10 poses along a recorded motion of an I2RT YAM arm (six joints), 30 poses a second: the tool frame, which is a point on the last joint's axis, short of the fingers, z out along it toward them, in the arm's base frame.
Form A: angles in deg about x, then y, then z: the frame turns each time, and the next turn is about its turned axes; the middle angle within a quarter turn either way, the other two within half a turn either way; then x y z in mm.
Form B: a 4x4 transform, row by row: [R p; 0 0 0 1], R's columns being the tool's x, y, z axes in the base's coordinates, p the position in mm. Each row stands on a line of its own. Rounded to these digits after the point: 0 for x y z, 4 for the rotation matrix.
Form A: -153.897 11.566 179.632 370 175 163
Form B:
-0.9797 -0.0063 0.2005 370
0.0824 0.8986 0.4311 175
-0.1829 0.4388 -0.8798 163
0 0 0 1

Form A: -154.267 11.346 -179.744 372 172 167
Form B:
-0.9804 0.0044 0.1967 372
0.0894 0.9004 0.4257 172
-0.1753 0.4350 -0.8832 167
0 0 0 1

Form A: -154.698 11.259 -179.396 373 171 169
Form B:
-0.9807 0.0103 0.1952 373
0.0930 0.9031 0.4192 171
-0.1720 0.4292 -0.8867 169
0 0 0 1

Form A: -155.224 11.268 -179.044 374 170 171
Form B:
-0.9806 0.0164 0.1954 374
0.0970 0.9065 0.4110 170
-0.1704 0.4220 -0.8905 171
0 0 0 1

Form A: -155.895 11.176 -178.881 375 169 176
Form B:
-0.9808 0.0192 0.1938 375
0.0970 0.9111 0.4007 169
-0.1689 0.4118 -0.8955 176
0 0 0 1

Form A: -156.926 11.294 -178.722 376 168 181
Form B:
-0.9804 0.0219 0.1958 376
0.0973 0.9181 0.3843 168
-0.1714 0.3958 -0.9022 181
0 0 0 1

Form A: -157.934 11.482 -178.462 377 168 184
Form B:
-0.9796 0.0263 0.1991 377
0.0996 0.9244 0.3682 168
-0.1743 0.3805 -0.9082 184
0 0 0 1

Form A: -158.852 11.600 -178.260 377 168 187
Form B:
-0.9791 0.0297 0.2011 377
0.1008 0.9300 0.3534 168
-0.1765 0.3663 -0.9136 187
0 0 0 1

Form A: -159.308 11.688 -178.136 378 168 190
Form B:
-0.9787 0.0319 0.2026 378
0.1020 0.9327 0.3460 168
-0.1779 0.3593 -0.9161 190
0 0 0 1

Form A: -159.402 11.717 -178.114 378 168 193
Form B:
-0.9786 0.0322 0.2031 378
0.1022 0.9332 0.3445 168
-0.1784 0.3579 -0.9166 193
0 0 0 1

